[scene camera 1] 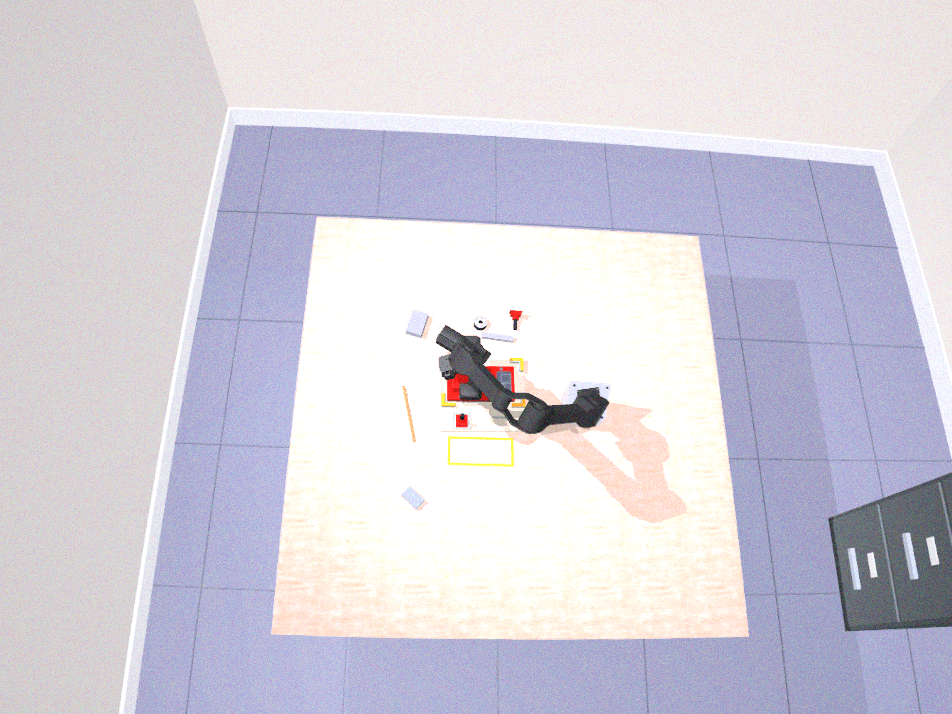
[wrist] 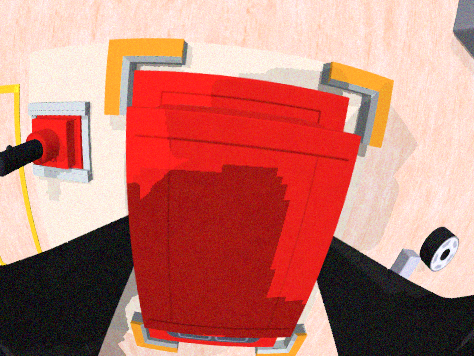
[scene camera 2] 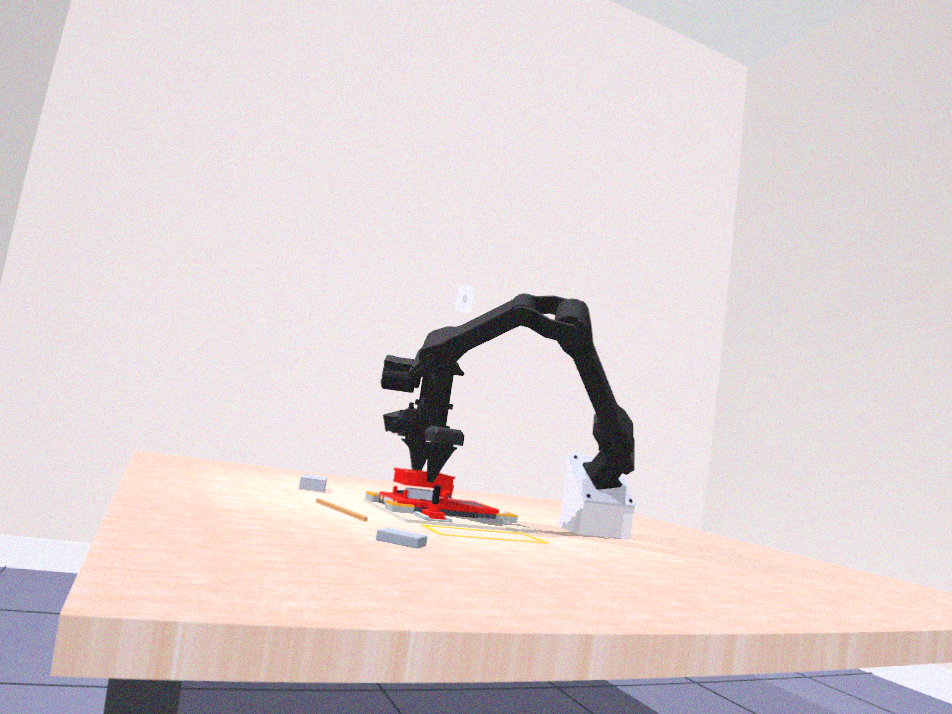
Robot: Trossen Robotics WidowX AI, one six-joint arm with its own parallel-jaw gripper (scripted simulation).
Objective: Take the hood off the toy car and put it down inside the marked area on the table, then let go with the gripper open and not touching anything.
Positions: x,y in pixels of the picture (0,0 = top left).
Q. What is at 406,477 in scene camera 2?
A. A red hood.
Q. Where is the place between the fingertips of my gripper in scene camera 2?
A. At 422,479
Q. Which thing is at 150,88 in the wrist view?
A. A red toy car.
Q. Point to a red toy car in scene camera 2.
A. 451,507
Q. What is my gripper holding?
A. A red hood.
